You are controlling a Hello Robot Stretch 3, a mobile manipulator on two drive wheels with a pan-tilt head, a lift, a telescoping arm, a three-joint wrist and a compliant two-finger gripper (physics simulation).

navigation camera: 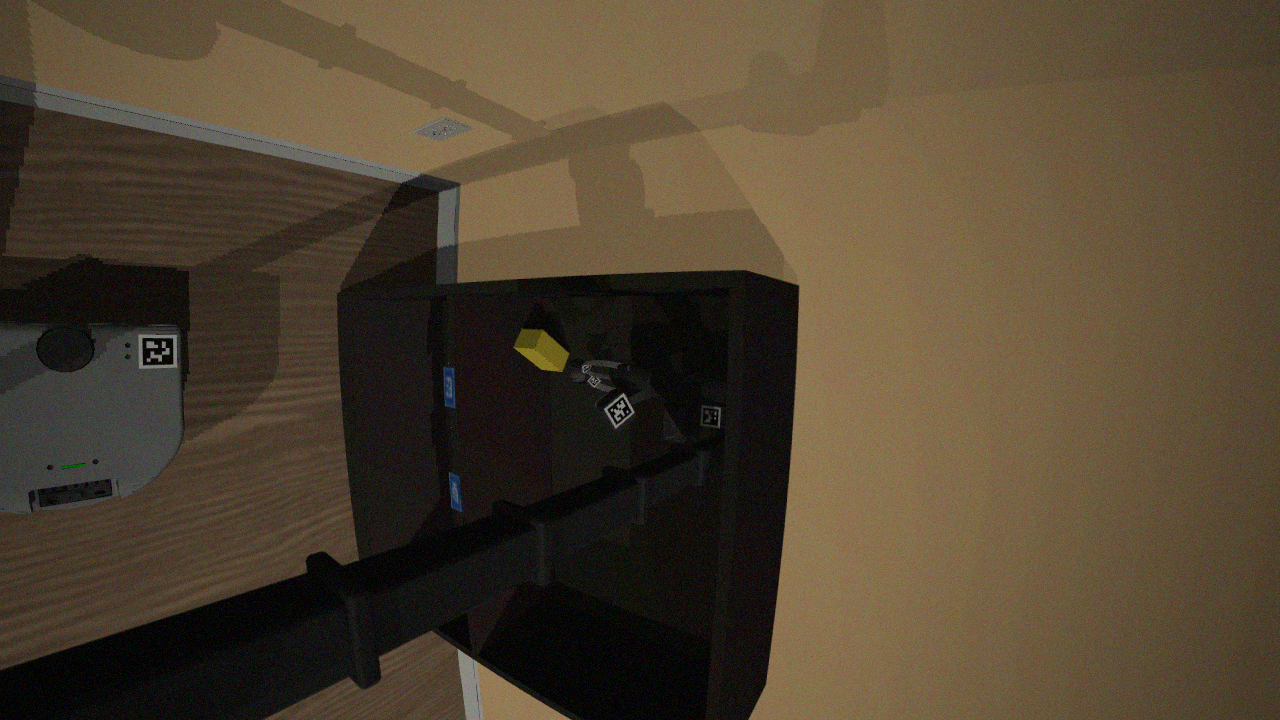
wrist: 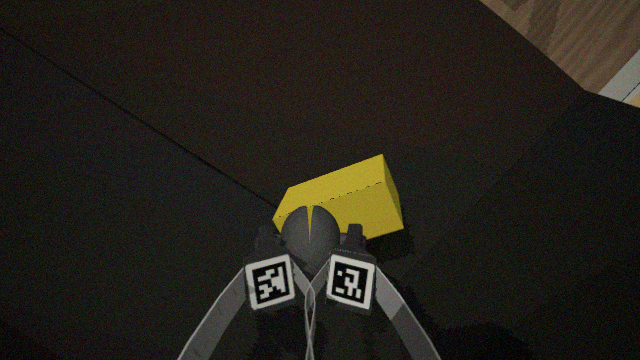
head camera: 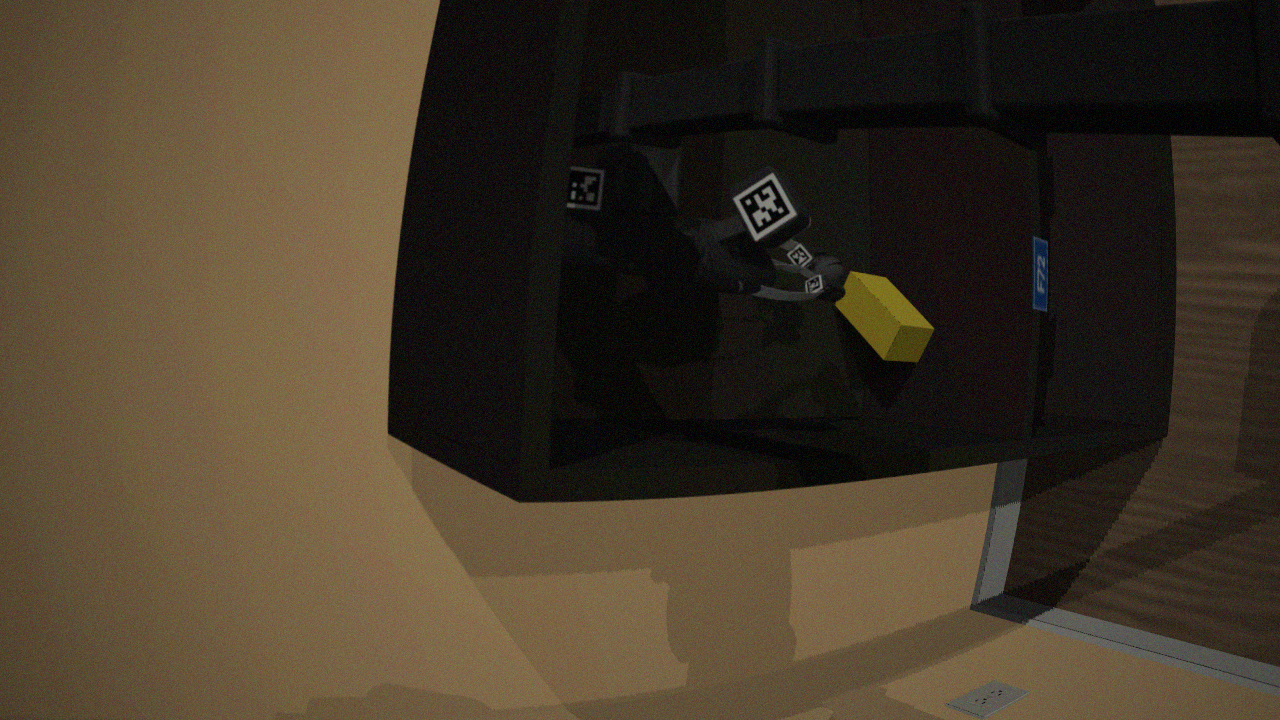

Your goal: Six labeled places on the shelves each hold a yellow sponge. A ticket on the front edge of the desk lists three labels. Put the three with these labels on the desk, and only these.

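Frame: origin at the robot's base, x left, y back, z up, level; centimetres.
Seen in the pictures: gripper, between the fingertips: (navigation camera: 573,371) (wrist: 310,232) (head camera: 835,276); robot's base, origin of its link: (navigation camera: 67,347).
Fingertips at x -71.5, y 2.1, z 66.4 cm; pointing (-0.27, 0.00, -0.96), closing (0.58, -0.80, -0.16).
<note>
Pixels of each thing's top centre, then the offset from my fingertips to it. "spot": a spot on its surface instead. Level surfaces: height alone.
- yellow sponge, centre of its top: (wrist: 336,224) (head camera: 867,314) (navigation camera: 552,351) dx -3.4, dy -3.4, dz -8.6 cm
- shelf unit, a spot on its surface: (head camera: 465,268) spot: dx +6.4, dy -2.6, dz +39.6 cm
- blue label reading F72, centre of its top: (head camera: 1033,272) (navigation camera: 454,388) dx +16.7, dy +3.6, dz -14.8 cm
- second blue label, a spot on its surface: (navigation camera: 455,491) spot: dx +15.7, dy +24.1, dz -16.3 cm
- outlet, centre of its top: (head camera: 964,711) (navigation camera: 458,122) dx +15.1, dy -48.7, dz -20.7 cm
- wood floor, height of its surface: dz -66.4 cm
A yellow sponge (head camera: 881,313) (navigation camera: 542,350) (wrist: 357,197) lies askew on a dark shelf board inside the shelf unit (head camera: 465,268) (navigation camera: 765,402). A blue label reading F72 (head camera: 1039,274) is on the board's front edge near it. My gripper (head camera: 834,275) (navigation camera: 577,369) (wrist: 310,232) is shut, its two fingertips pressed together with no sponge between them. The fingertips are right at the near end of the sponge and hide part of it in the wrist view. Whether they touch it I cannot tell. The desk and its ticket do not show.
My telescoping arm (head camera: 859,85) (navigation camera: 429,573) reaches into the shelf unit beside the sponge. A second blue label (navigation camera: 455,491) is on the same edge, too blurred to read. The tan wall (head camera: 223,358) has an outlet (head camera: 987,698) (navigation camera: 443,128). My grey base (navigation camera: 89,402) stands on the wood floor (navigation camera: 268,179).
</note>
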